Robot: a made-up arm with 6 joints.
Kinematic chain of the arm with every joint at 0, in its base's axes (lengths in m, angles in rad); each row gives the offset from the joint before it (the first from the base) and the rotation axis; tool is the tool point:
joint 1: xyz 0 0 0.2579 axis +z
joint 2: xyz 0 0 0 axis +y
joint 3: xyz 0 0 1.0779 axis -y
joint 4: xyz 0 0 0 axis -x
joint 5: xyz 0.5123 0 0 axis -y
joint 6: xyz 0 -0.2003 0 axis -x
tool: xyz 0 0 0
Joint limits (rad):
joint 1: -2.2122..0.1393
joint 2: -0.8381..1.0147
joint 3: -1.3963..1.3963
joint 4: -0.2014..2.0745
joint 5: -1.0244..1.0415
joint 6: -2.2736..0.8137
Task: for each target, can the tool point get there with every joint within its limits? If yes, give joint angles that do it. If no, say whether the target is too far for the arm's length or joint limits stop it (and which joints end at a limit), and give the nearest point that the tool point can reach.
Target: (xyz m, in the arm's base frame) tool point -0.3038 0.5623 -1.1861
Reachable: no: joint limits stop it (at a limit: joint 1, joint 2, joint 3, joint 4) | nearest point 0.6313 0.1861 0.3544 | short by 1.841 m
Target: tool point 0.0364 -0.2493 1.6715
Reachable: yes | joints -0.5093 -0.2000 0.5455 0.0658 0.8640 -0.9506
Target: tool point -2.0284 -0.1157 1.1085
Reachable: no: too far | nearest point -1.2726 -0.0726 1.2591 | short by 0.772 m
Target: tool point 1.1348 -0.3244 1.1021
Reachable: yes | joints -0.1783 0.6330 0.2807 0.9407 0.0833 -0.1567
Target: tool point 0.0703 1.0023 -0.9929
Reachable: no: joint limits stop it (at a limit: joint 1, joint 2, joint 4) | nearest point 0.6991 0.1956 0.3221 | short by 1.666 m
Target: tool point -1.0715 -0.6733 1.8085
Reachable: no: too far | nearest point -0.7337 -0.6541 1.5229 | short by 0.443 m
